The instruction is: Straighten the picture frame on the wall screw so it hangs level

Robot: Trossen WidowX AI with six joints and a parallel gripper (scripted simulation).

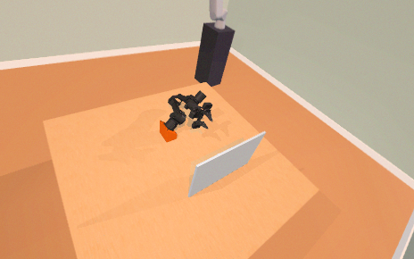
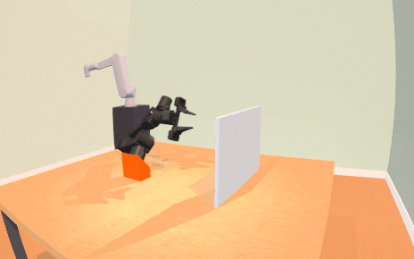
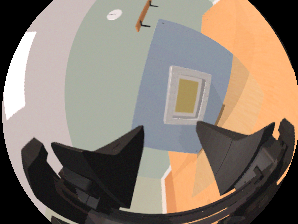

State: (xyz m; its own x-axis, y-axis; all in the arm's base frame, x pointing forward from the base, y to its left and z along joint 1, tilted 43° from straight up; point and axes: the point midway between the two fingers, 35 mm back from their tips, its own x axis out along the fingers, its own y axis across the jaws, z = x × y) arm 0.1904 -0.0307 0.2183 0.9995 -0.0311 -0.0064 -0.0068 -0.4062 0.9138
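Now: the picture frame 200 mm ahead of my gripper tip, 20 mm to the right of it and 90 mm below it. The rest, counted from my gripper tip: wall panel (210 mm ahead, 30 mm to the right, 100 mm below).
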